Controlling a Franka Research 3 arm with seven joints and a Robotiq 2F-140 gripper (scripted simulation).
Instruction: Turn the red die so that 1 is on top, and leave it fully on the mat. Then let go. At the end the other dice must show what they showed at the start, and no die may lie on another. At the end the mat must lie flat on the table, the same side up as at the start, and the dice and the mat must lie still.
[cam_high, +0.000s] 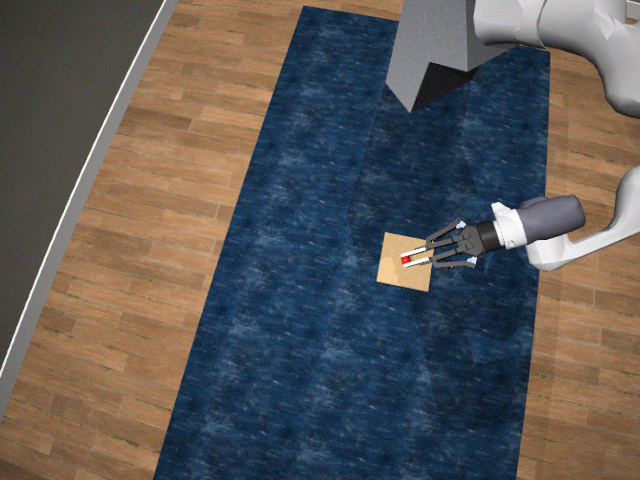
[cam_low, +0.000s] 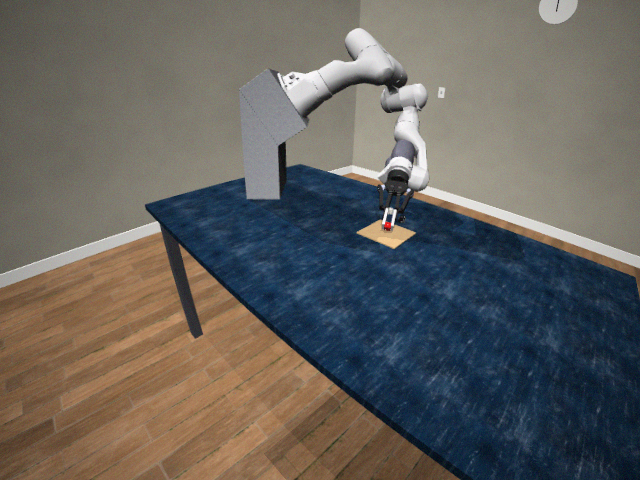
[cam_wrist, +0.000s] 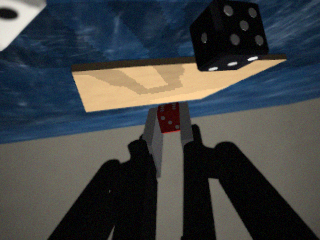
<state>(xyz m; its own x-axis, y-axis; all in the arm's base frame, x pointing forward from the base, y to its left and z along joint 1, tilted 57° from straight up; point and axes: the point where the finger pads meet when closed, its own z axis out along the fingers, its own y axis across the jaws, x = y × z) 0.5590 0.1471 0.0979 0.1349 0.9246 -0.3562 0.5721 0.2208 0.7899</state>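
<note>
The tan mat lies 40 mm below my hand, 10 mm to the right of it and 10 mm ahead of it. Round my hand: white die (120 mm behind, 90 mm to the left, 30 mm below); then black die (90 mm to the left, 50 mm behind, 30 mm below); then red die (20 mm to the right, 20 mm below, 20 mm ahead).
</note>
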